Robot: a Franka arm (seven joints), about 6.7 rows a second.
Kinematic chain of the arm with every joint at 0, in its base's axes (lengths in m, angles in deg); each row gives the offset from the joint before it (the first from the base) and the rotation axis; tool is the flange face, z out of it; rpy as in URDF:
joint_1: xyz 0 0 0.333 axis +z
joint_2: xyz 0 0 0 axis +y
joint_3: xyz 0 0 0.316 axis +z
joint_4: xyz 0.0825 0 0 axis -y
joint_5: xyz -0.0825 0 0.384 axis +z
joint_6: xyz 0 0 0 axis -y
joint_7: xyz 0.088 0 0 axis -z
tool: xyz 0 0 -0.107 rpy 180 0 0
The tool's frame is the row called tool.
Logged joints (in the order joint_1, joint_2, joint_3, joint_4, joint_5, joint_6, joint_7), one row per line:
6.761 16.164 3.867 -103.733 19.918 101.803 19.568
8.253 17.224 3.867 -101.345 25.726 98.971 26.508
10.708 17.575 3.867 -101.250 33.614 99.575 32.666
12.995 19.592 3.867 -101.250 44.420 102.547 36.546
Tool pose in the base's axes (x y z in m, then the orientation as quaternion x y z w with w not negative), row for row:
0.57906 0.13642 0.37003 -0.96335 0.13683 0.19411 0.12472
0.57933 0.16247 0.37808 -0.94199 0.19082 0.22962 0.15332
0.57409 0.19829 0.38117 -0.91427 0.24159 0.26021 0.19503
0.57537 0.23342 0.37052 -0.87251 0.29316 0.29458 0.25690
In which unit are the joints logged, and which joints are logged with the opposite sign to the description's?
The joints are logged in degrees. Opposite sign: none.
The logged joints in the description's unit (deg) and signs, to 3 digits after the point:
6.761 16.164 3.867 -103.733 19.918 101.803 19.568
8.253 17.224 3.867 -101.345 25.726 98.971 26.508
10.708 17.575 3.867 -101.250 33.614 99.575 32.666
12.995 19.592 3.867 -101.250 44.420 102.547 36.546

